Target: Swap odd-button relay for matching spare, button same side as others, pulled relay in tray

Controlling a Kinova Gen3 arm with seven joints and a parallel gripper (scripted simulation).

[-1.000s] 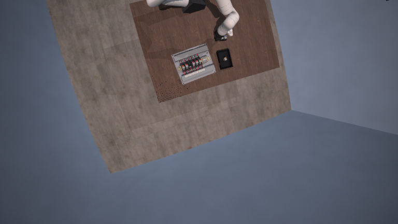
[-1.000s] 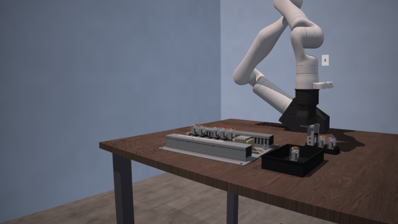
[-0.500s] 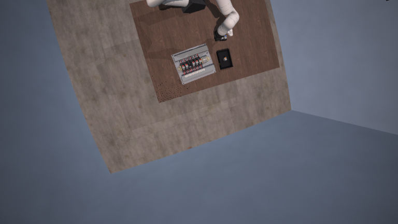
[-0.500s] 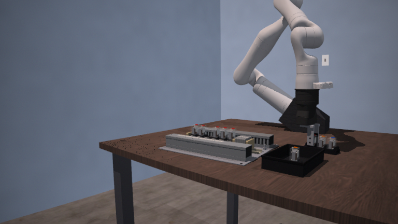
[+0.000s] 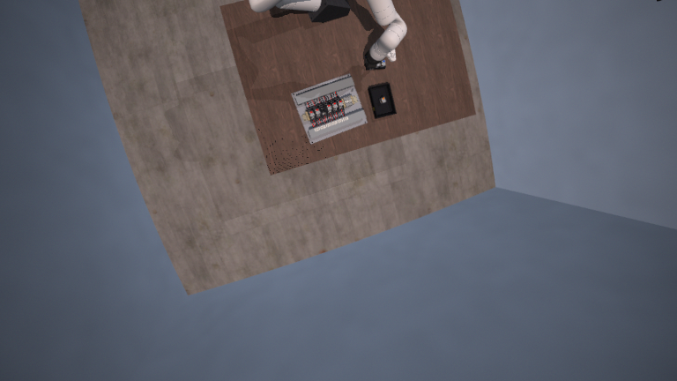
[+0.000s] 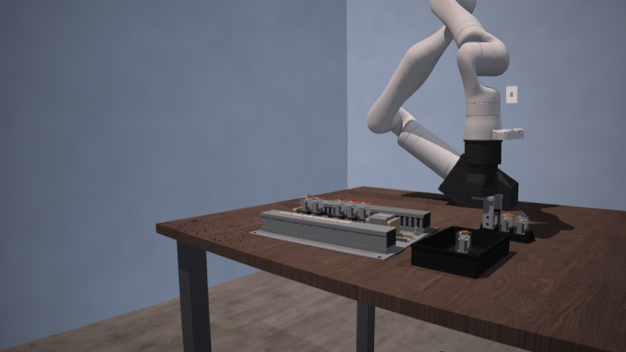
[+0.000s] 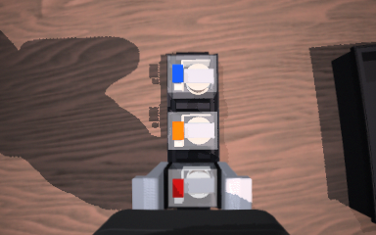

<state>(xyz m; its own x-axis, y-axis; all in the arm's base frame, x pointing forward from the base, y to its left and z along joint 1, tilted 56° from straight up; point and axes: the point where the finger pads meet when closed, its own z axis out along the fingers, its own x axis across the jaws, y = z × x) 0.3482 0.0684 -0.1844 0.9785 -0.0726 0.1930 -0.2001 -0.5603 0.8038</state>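
Right now the black spare holder is 1 cm ahead of my hand, 3 cm to the left of it and 3 cm below it. Also, from my hand: black tray (19 cm ahead, 2 cm below).
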